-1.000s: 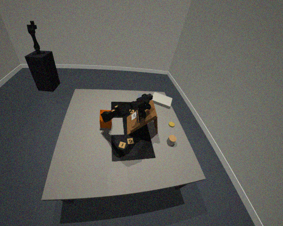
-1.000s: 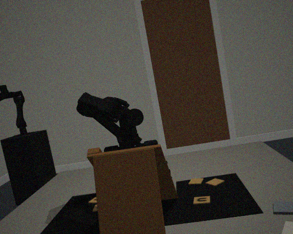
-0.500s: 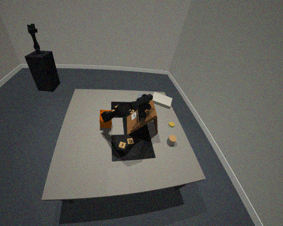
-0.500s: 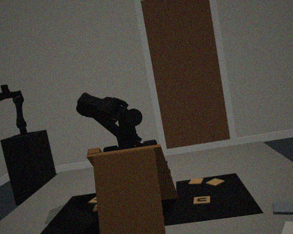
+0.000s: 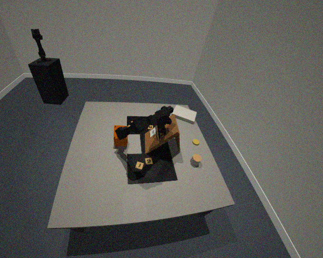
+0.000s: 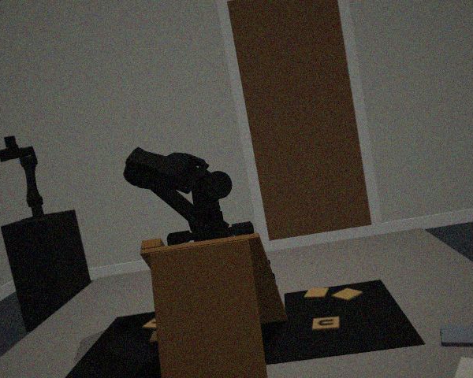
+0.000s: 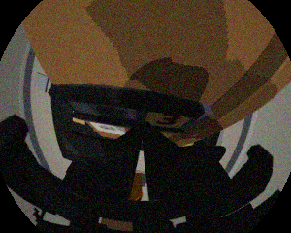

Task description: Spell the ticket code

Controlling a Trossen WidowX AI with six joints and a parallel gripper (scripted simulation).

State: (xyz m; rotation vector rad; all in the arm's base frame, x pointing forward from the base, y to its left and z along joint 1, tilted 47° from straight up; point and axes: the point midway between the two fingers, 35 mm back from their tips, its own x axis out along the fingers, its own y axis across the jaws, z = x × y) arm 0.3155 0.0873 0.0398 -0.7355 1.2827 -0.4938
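Right now the white ticket is 90 mm below my gripper tip, 70 mm to the left of it and 50 mm behind it. From my gripper tip the other things lie so: yellow disc 390 mm ahead, 170 mm below, 60 mm to the left; then black mat 170 mm below, 120 mm behind; then grey-blue card 520 mm to the left, 170 mm below, 40 mm ahead.
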